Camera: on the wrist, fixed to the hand. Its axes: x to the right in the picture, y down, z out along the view.
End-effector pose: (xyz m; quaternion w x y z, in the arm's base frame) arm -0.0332 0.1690 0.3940 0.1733 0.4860 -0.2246 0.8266
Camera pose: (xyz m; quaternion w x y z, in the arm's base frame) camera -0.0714 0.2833 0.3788 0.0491 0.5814 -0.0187 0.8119
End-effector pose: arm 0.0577 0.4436 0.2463 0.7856 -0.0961 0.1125 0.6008
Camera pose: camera 0.1259 0.4084 0.1522 0.8043 0.1432 0.1917 0.5439
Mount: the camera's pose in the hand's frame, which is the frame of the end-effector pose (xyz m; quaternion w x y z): 0.0123 -0.0735 -0.0959 0.9664 0.2438 -0.0782 -0.0214
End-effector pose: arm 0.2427 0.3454 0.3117 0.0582 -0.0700 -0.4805 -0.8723
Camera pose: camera 0.2119 0.3029 0.2022 0.0171 -0.1114 -0.6831 -0.7216
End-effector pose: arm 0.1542 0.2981 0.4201 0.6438 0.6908 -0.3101 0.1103
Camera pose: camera 0.2294 0.3849 0.3806 0.4319 0.8398 -0.3084 0.1144
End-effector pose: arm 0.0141 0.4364 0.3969 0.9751 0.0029 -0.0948 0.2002
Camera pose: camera 0.0716 0.3778 0.3074 0.9386 0.2582 -0.1190 0.1955
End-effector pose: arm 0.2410 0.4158 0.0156 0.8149 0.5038 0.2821 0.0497
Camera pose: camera 0.1874 0.4605 -0.0838 0.6879 0.6834 0.2318 -0.0776
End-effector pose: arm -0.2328 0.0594 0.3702 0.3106 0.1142 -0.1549 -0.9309
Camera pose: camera -0.2527 0.0868 0.2536 0.2403 0.1166 -0.3985 -0.8774
